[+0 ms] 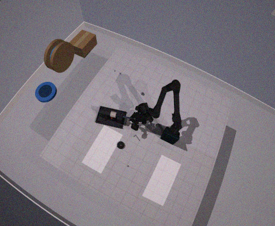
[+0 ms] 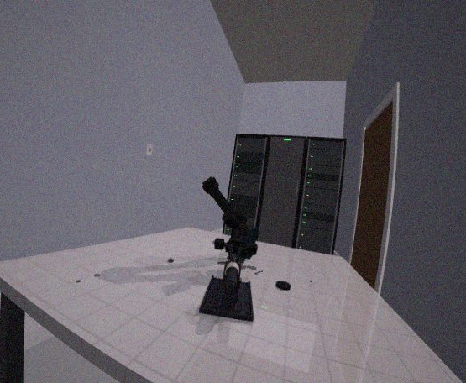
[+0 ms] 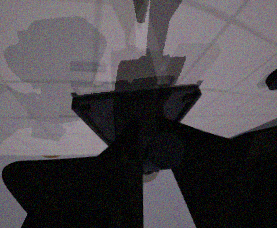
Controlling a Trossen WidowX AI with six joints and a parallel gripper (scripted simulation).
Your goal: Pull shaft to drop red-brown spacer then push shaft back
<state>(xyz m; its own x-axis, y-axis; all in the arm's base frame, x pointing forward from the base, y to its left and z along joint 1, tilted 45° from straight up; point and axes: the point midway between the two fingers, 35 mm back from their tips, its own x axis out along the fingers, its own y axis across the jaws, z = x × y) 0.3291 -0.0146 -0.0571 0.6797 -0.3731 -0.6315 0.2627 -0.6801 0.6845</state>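
Now: the grey shaft 6 cm ahead of my gripper tip, 2 cm to the left of it and 2 cm above it. Also, from my gripper tip: dark fixture plate (16 cm ahead, 4 cm to the left, 1 cm below); red-brown spacer (14 cm ahead, 4 cm to the left, 3 cm below); bent key (11 cm behind, 9 cm to the left, 5 cm below).
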